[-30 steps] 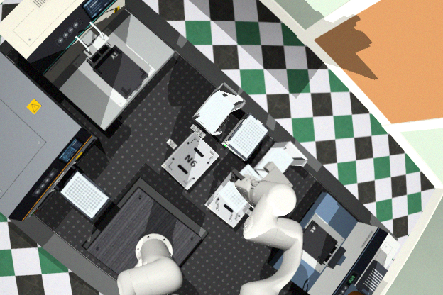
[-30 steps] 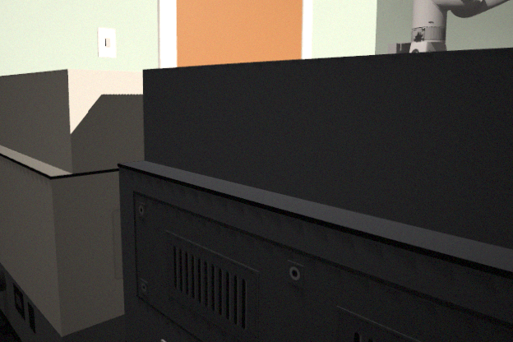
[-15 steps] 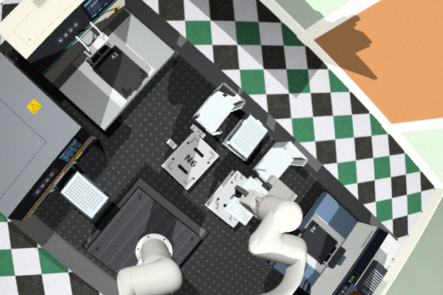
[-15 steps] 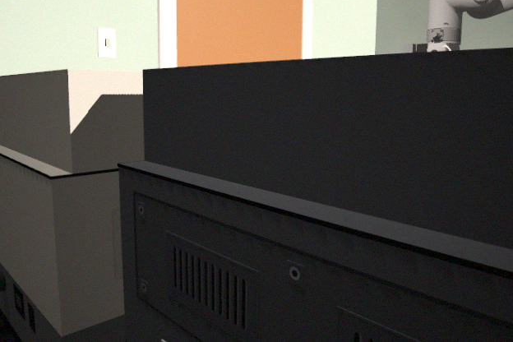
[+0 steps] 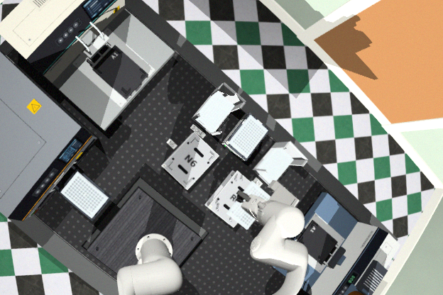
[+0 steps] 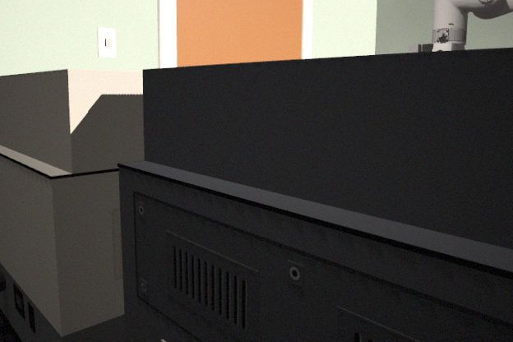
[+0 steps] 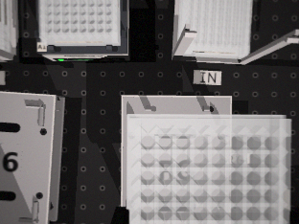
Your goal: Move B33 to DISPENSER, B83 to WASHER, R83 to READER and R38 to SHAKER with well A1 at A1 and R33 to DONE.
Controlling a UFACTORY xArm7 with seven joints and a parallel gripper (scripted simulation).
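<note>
Right now my hand is 17 cm above the regrip nest RG. The rest, counted from my hand: dark reader nest (31 cm behind, 40 cm to the left, 12 cm below); then N6 nest (20 cm to the left, 19 cm below).
</note>
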